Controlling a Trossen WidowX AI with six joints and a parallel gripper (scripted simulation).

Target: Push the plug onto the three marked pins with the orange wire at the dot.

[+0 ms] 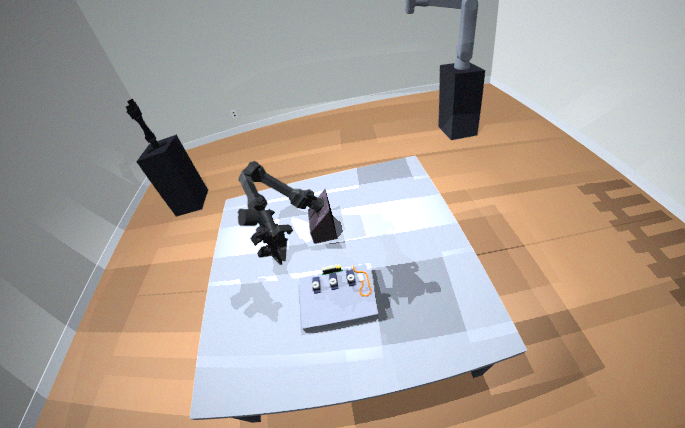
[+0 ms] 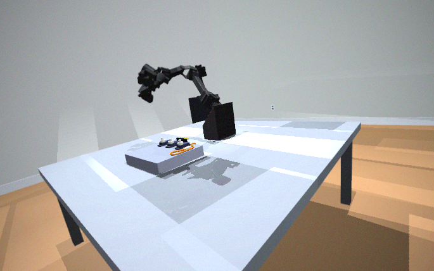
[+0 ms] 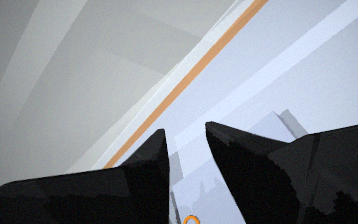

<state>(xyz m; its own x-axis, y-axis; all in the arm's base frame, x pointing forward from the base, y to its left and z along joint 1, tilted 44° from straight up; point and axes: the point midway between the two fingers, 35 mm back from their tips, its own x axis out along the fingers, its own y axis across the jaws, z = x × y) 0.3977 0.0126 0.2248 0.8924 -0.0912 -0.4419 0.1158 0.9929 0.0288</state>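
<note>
The grey printed holder is 5 cm ahead of my gripper tip, 13 cm to the left of it and 29 cm below it.
</note>
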